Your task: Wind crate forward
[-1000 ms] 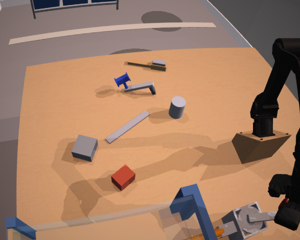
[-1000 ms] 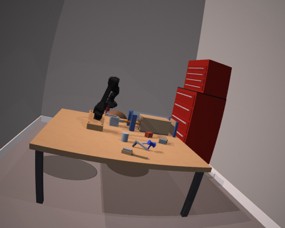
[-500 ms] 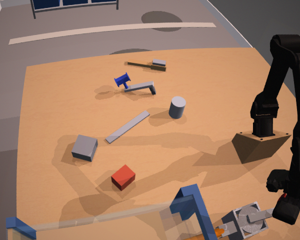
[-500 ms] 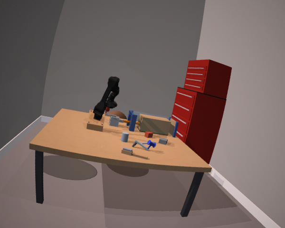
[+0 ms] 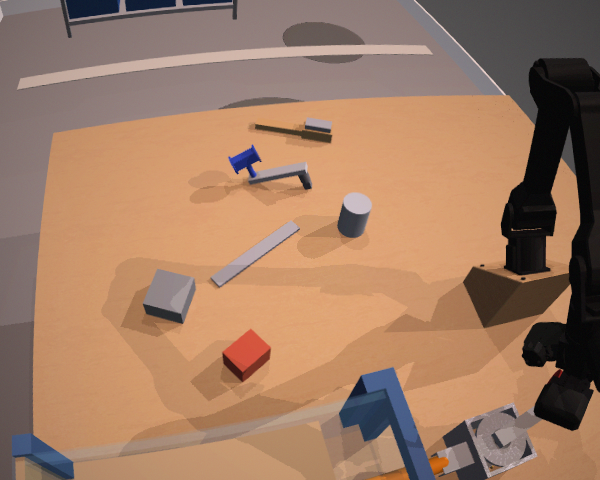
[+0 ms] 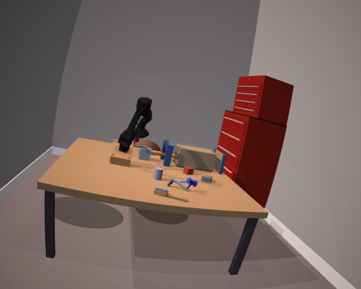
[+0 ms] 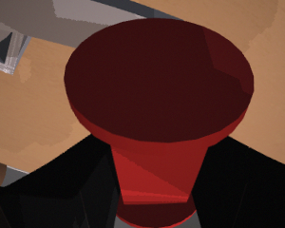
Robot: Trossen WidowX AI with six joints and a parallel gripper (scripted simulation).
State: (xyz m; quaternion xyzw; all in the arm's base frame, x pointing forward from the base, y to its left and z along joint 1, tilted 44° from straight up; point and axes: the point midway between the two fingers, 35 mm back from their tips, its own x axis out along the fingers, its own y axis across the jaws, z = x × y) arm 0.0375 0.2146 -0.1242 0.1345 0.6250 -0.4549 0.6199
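The red-gripped winch handle is 5 cm ahead of my gripper tip and 3 cm below it. Round my gripper tip: blue steel frame (26 cm ahead, 5 cm to the left, 3 cm below); red knob (1 cm ahead, 1 cm to the right); grey winch (9 cm ahead, 1 cm to the left, 10 cm below).
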